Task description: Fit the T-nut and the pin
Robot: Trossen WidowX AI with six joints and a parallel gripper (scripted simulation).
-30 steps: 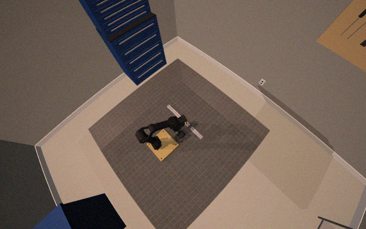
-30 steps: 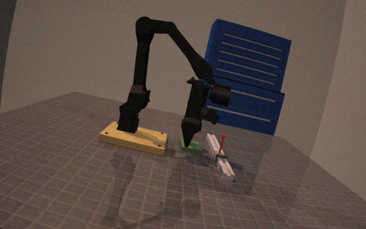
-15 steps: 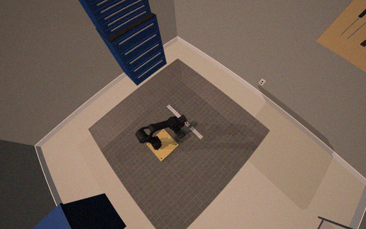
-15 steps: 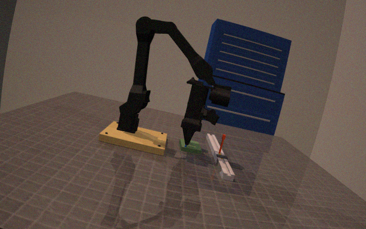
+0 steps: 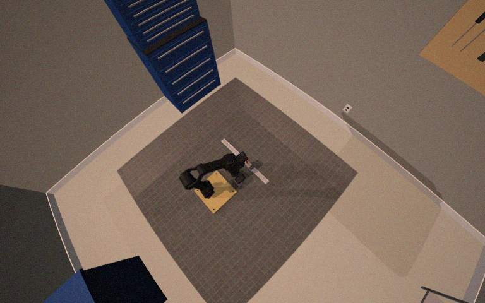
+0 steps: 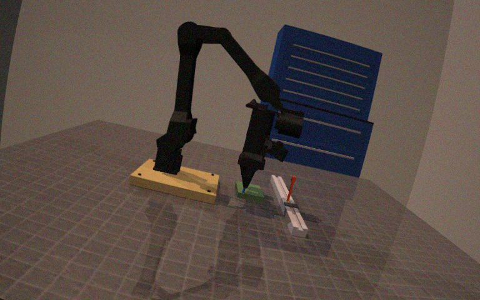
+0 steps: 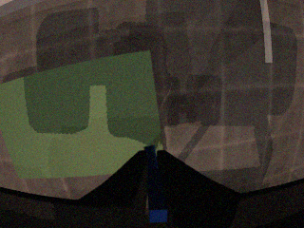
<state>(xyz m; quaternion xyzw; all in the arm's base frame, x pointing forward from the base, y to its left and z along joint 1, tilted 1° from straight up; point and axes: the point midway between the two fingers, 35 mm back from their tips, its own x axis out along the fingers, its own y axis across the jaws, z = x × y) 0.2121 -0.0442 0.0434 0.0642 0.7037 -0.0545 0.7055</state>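
Right now the green tray is 1 cm ahead of my gripper tip, 2 cm to the left of it and 2 cm below it. Also, from my gripper tip: brass T-nut 11 cm ahead, 4 cm to the right, 2 cm above; then blue pin right at my gripper tip.
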